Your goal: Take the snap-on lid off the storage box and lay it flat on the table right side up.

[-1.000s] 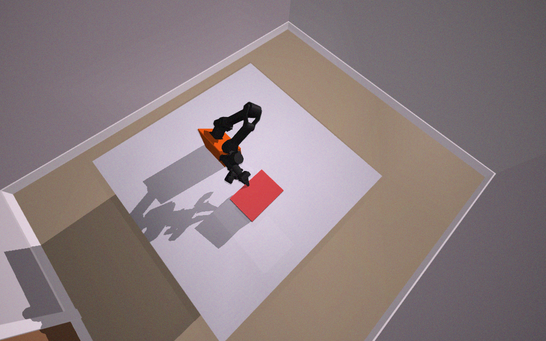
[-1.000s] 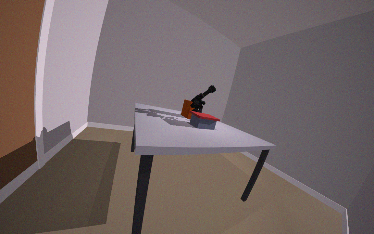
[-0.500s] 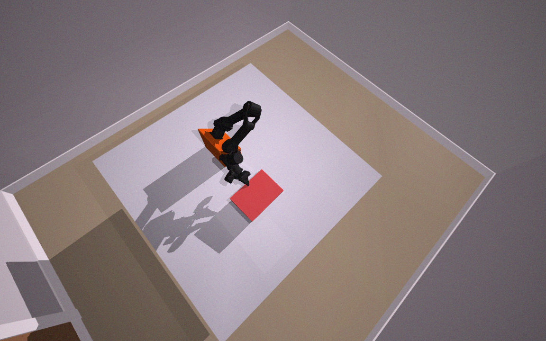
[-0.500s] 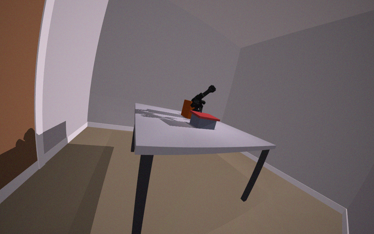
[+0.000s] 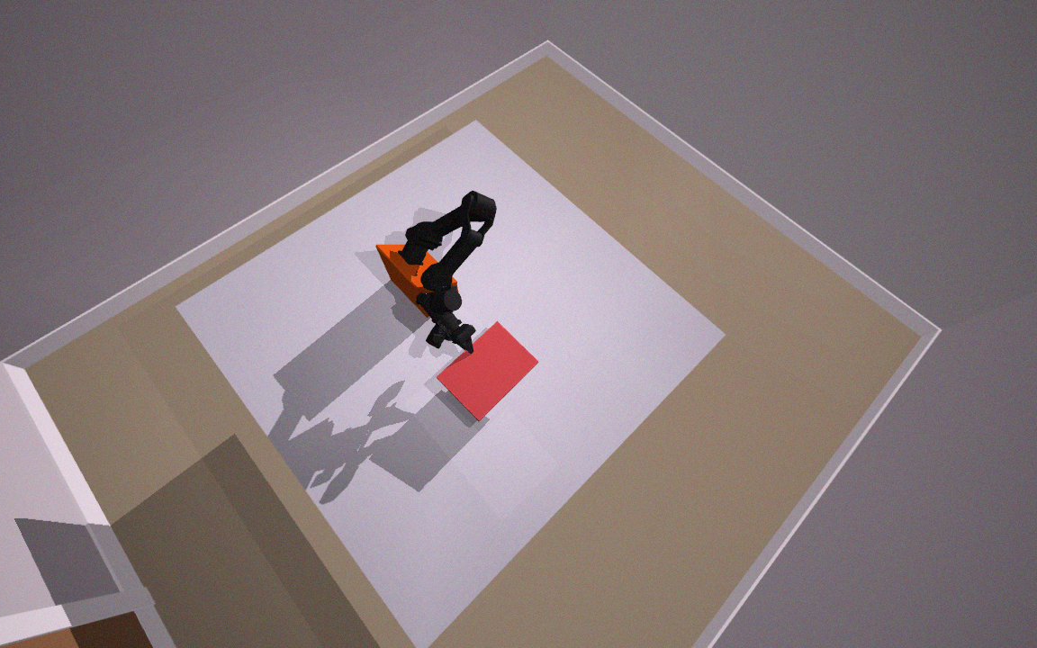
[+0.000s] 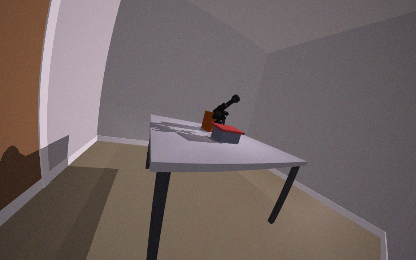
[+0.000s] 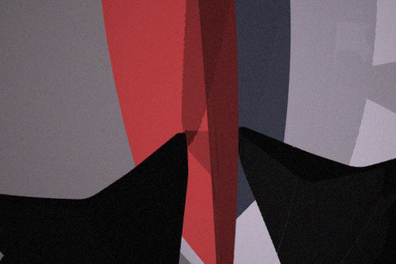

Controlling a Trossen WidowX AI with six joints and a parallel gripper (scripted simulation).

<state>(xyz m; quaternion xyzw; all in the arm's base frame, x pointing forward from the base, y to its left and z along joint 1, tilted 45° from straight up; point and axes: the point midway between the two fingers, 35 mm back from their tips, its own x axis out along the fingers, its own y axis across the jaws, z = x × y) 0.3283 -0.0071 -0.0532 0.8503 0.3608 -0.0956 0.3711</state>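
My gripper tip is 8 cm short of the red lid and 1 cm to the right of it. Round my gripper tip: grey-blue storage box: 8 cm ahead, 1 cm to the left, 6 cm below.
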